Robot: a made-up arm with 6 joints. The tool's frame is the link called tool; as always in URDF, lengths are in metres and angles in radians. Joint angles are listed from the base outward.
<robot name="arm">
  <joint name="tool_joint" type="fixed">
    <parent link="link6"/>
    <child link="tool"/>
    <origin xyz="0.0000 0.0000 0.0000" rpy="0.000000 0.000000 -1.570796"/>
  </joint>
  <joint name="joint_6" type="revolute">
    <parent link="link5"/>
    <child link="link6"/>
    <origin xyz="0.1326 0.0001 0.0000" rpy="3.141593 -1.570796 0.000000"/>
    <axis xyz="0 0 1"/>
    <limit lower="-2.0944" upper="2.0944"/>
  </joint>
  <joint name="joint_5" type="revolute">
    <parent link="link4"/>
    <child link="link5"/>
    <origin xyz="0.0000 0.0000 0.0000" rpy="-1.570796 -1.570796 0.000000"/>
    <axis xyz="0 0 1"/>
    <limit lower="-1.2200" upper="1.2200"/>
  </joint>
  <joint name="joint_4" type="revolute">
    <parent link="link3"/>
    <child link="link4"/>
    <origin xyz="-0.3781 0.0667 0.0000" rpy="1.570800 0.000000 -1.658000"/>
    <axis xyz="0 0 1"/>
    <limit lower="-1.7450" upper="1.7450"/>
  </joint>
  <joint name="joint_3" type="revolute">
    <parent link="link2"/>
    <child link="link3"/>
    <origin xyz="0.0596 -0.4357 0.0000" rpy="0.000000 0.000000 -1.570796"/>
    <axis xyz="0 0 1"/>
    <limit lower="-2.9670" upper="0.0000"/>
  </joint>
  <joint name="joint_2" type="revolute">
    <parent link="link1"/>
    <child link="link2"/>
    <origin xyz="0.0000 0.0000 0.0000" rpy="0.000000 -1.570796 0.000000"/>
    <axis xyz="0 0 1"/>
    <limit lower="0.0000" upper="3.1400"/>
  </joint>
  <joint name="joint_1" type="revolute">
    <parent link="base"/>
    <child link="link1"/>
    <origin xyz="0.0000 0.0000 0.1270" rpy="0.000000 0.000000 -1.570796"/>
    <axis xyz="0 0 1"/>
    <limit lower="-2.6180" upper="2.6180"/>
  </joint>
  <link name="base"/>
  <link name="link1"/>
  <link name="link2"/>
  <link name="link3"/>
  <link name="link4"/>
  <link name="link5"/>
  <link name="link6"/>
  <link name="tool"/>
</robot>
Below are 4 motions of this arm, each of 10 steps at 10 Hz.
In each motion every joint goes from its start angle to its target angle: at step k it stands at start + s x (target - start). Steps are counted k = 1, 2, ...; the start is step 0. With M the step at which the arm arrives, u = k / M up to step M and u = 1 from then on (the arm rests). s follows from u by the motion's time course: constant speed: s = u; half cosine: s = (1 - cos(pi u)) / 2; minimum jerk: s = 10 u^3 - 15 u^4 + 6 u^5.
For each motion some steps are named. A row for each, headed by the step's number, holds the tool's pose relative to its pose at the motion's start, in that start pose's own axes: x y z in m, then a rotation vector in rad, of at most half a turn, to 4 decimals.
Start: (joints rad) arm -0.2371 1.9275 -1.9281 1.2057 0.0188 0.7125
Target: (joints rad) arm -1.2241 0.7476 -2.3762 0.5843 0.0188 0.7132
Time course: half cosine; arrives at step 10
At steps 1, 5, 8, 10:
1: -0.0065 0.0313 -0.0130 -0.0453 -0.0096 -0.0183
5: 0.0431 0.4473 -0.4639 -0.8689 -0.2953 -0.5379
8: 0.3733 0.3855 -0.8426 -1.4575 -0.6102 -1.1702
10: 0.4693 0.3129 -0.8893 -1.5812 -0.6800 -1.3385

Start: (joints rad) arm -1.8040 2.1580 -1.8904 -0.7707 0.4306 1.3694
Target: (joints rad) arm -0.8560 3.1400 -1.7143 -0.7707 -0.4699 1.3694
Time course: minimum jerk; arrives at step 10
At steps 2, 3, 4, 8, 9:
2: 0.0607 0.0251 0.0198 -0.0553 0.0640 -0.0443
3: 0.1773 0.0644 0.0429 -0.1541 0.1814 -0.1227
4: 0.3578 0.1029 0.0476 -0.2932 0.3570 -0.2335
8: 0.9929 -0.0644 -0.1720 -0.7068 1.0963 -0.6347
9: 1.0252 -0.0992 -0.1947 -0.7247 1.1549 -0.6639

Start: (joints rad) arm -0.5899 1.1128 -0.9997 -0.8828 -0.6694 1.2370
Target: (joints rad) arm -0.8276 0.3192 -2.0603 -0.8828 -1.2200 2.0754
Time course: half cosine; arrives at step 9
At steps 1, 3, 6, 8, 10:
1: -0.0255 0.0141 -0.0038 -0.0324 -0.0500 -0.0047
3: -0.1909 0.1426 -0.0720 -0.3090 -0.3639 -0.0705
6: -0.2990 0.5260 -0.4182 -1.0681 -0.6721 -0.4683
8: -0.1963 0.6749 -0.5933 -1.3654 -0.6078 -0.7596
10: -0.1756 0.6920 -0.6159 -1.4003 -0.5898 -0.8047

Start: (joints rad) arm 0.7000 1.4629 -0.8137 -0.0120 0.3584 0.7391
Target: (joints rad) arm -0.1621 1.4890 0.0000 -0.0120 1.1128 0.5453
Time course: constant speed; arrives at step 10
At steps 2, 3, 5, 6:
2: 0.0362 -0.1163 0.0144 0.2706 0.1877 0.1134
3: 0.0630 -0.1679 0.0112 0.3883 0.2959 0.1810
5: 0.1302 -0.2503 -0.0121 0.5820 0.5384 0.3342
6: 0.1685 -0.2791 -0.0303 0.6555 0.6716 0.4184

